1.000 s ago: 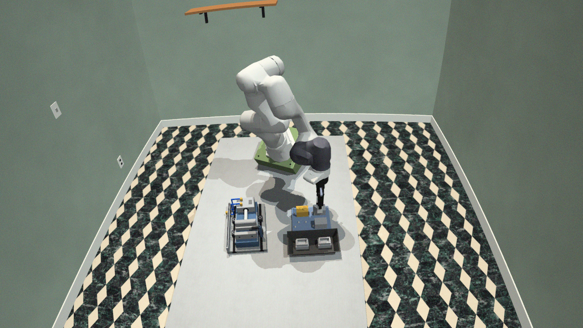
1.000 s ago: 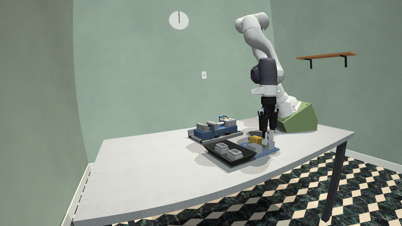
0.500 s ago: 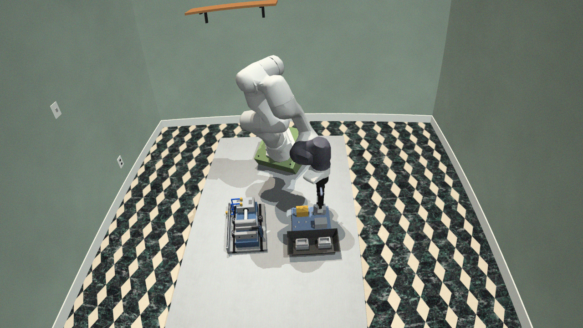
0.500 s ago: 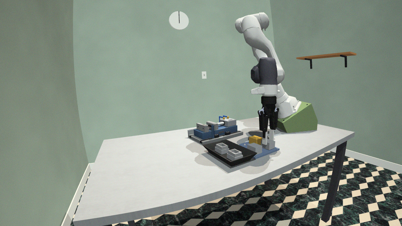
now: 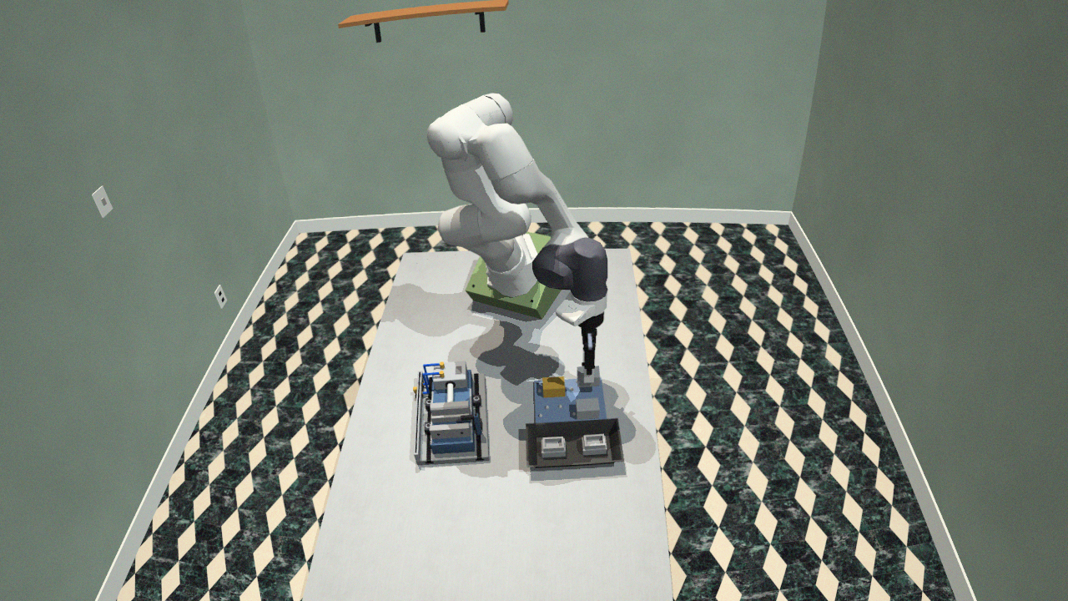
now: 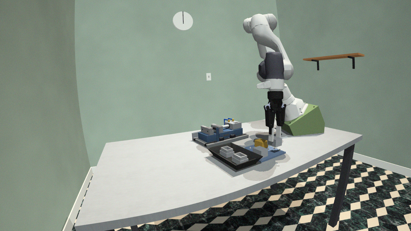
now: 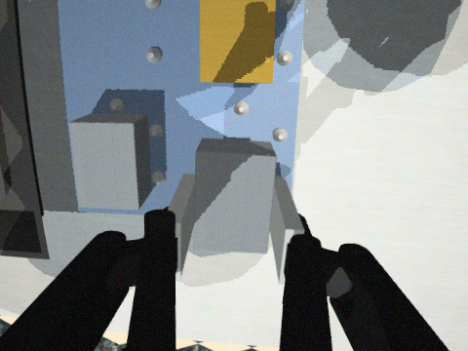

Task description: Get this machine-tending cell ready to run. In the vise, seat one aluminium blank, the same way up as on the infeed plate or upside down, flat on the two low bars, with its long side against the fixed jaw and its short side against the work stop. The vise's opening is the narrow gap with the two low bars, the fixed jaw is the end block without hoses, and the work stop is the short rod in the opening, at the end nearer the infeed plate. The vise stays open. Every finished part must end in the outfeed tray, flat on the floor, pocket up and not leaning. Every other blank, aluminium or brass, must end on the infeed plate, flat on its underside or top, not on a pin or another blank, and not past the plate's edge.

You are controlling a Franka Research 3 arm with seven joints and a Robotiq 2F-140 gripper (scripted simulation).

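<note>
Now: the white rod 20 mm ahead of my hand, 380 mm to the right of it and 20 mm below it. From my hand the other things lie so: aluminium blank 40 mm below; blue infeed plate 40 mm ahead, 60 mm to the right, 100 mm below; brass blank 10 mm behind, 90 mm to the right, 70 mm below.
</note>
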